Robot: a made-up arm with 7 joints. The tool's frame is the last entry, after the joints.
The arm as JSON. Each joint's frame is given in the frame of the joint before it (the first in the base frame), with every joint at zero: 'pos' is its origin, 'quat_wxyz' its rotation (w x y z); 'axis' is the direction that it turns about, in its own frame. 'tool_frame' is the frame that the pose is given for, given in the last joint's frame.
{
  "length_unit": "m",
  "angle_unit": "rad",
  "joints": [
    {
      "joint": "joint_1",
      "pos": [
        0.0,
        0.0,
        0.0
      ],
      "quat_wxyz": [
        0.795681,
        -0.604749,
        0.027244,
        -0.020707
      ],
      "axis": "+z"
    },
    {
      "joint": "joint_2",
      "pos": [
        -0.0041,
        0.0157,
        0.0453
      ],
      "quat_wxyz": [
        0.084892,
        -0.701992,
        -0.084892,
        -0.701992
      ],
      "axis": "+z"
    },
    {
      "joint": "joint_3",
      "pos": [
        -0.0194,
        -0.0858,
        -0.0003
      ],
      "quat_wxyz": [
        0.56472,
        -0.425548,
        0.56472,
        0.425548
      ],
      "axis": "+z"
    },
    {
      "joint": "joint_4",
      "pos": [
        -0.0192,
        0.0,
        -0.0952
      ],
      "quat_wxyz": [
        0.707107,
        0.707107,
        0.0,
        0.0
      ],
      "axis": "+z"
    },
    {
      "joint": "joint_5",
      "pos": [
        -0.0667,
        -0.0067,
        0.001
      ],
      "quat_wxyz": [
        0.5,
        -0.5,
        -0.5,
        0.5
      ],
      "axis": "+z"
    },
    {
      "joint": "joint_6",
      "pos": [
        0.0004,
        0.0,
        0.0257
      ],
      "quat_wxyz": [
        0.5,
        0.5,
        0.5,
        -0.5
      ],
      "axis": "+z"
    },
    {
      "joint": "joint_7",
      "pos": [
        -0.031,
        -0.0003,
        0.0
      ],
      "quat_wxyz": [
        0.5,
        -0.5,
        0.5,
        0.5
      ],
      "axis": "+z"
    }
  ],
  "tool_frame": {
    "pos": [
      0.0,
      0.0,
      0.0
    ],
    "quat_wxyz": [
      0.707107,
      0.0,
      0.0,
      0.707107
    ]
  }
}
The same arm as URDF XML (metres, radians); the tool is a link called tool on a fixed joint. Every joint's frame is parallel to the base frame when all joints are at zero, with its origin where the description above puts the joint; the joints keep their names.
<robot name="arm">
<joint name="joint_1" type="continuous"><parent link="base_link"/><child link="link1"/><origin xyz="0 0 0" rpy="0 0 0"/><axis xyz="0.068403 0.961235 0.26711"/></joint>
<joint name="joint_2" type="continuous"><parent link="link1"/><child link="link2"/><origin xyz="-0.001 0.048 -0.003" rpy="0 0 0"/><axis xyz="0.968889 -0.0002 -0.247497"/></joint>
<joint name="joint_3" type="continuous"><parent link="link2"/><child link="link3"/><origin xyz="-0.022 0.005 -0.085" rpy="0 0 0"/><axis xyz="0.247497 -0.0001 0.968889"/></joint>
<joint name="joint_4" type="continuous"><parent link="link3"/><child link="link4"/><origin xyz="-0.005 0 -0.097" rpy="0 0 0"/><axis xyz="0.0002 1 0"/></joint>
<joint name="joint_5" type="continuous"><parent link="link4"/><child link="link5"/><origin xyz="0.063 0.001 -0.023" rpy="0 0 0"/><axis xyz="0.968889 -0.0002 -0.247497"/></joint>
<joint name="joint_6" type="continuous"><parent link="link5"/><child link="link6"/><origin xyz="0.025 0 -0.006" rpy="0 0 0"/><axis xyz="0.0002 1 0"/></joint>
<joint name="joint_7" type="continuous"><parent link="link6"/><child link="link7"/><origin xyz="0.03 0 -0.008" rpy="0 0 0"/><axis xyz="0.247497 -0.0001 0.968889"/></joint>
<joint name="tool_fixed" type="fixed"><parent link="link7"/><child link="tool"/><origin xyz="0 0 0" rpy="0 0.2501 -0.0002"/></joint>
<link name="base_link"/>
<link name="link1"/>
<link name="link2"/>
<link name="link3"/>
<link name="link4"/>
<link name="link5"/>
<link name="link6"/>
<link name="link7"/>
<link name="tool"/>
</robot>

